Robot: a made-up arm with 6 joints. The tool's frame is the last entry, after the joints.
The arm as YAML. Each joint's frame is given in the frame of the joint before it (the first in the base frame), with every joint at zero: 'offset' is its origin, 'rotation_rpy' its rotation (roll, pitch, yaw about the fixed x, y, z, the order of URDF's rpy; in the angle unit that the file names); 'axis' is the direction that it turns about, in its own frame. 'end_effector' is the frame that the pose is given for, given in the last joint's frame.
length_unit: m
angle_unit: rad
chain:
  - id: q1
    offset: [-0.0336, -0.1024, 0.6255]
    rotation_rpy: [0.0, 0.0, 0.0]
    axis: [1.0, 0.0, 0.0]
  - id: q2
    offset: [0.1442, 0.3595, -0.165]
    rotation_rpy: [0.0, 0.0, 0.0]
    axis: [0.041, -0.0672, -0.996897]
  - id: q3
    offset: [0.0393, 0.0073, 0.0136]
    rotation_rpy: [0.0, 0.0, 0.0]
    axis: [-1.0, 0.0, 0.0]
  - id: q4
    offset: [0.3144, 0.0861, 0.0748]
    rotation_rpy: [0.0, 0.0, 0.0]
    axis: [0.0, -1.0, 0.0]
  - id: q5
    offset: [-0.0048, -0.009, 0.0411]
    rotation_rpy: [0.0, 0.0, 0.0]
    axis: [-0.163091, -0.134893, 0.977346]
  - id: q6
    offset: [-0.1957, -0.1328, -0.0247]
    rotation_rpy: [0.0, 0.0, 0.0]
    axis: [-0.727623, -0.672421, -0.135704]
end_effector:
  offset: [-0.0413, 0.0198, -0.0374]
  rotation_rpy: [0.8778, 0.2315, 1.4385]
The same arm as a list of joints. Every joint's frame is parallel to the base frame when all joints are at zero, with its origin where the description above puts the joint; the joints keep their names.
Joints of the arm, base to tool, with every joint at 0 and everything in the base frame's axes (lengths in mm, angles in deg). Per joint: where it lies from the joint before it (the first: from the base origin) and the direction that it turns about. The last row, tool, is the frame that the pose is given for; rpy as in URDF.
q1: axis +x offset -33.6 -102.4 625.5
q2: axis 0.041 -0.0672 -0.996897 offset 144.2 359.5 -165
q3: axis -x offset 39.3 7.3 13.6
q4: axis -y offset 314.4 86.1 74.8
q5: axis -0.163107 -0.134906 0.977342 offset -4.8 -9 41.1
q6: axis -0.727623 -0.672421 -0.135704 offset -195.7 -132.8 -24.7
tool: offset -41.3 19.8 -37.4 rpy 50.29 13.26 82.42

